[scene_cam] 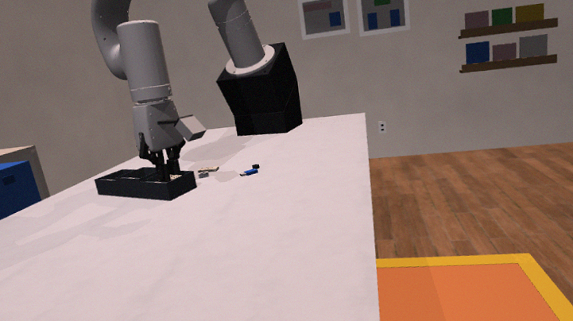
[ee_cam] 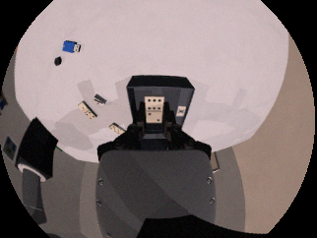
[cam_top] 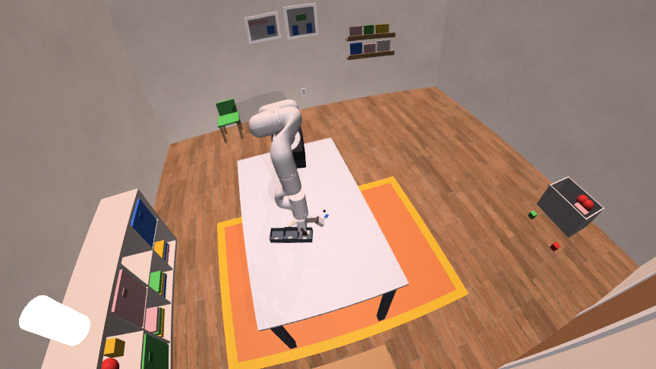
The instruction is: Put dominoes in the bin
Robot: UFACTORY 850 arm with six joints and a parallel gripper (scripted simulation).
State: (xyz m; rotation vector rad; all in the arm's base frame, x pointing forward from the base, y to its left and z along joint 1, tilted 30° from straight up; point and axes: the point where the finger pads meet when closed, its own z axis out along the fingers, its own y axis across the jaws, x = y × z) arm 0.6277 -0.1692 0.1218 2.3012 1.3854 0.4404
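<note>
Now: the small grey piece 9 cm behind my hand, 6 cm to the left of it and 4 cm below it. Also, from my hand: black bin tray 4 cm behind, 8 cm to the right, 3 cm below; blue USB stick 5 cm behind, 17 cm to the left, 5 cm below; small black piece 10 cm behind, 19 cm to the left, 5 cm below.
</note>
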